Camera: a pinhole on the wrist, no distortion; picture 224 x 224 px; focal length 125.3 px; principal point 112.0 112.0 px. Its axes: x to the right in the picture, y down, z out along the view. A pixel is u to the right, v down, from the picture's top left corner.
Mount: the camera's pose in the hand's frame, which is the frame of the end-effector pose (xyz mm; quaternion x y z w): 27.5 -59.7 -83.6 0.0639 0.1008 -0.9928 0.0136
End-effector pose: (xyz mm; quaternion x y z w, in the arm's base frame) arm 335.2 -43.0 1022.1 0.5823 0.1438 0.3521 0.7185
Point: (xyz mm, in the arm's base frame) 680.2 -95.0 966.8
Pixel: 27.6 133.7
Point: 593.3 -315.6 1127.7
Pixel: 96.4 71.8
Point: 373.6 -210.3 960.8
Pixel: 165.5 98.4
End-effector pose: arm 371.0 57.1 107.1 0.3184 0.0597 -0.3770 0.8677
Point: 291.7 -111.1 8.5
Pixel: 49.4 213.1
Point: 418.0 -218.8 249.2
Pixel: 45.4 78.1
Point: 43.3 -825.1 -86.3
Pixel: outside the picture
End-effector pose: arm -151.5 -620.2 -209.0 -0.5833 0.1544 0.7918 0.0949
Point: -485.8 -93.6 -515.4
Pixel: 11.1 180.0
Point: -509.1 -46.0 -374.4
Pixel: 51.8 168.8
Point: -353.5 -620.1 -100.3
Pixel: 125.9 18.1
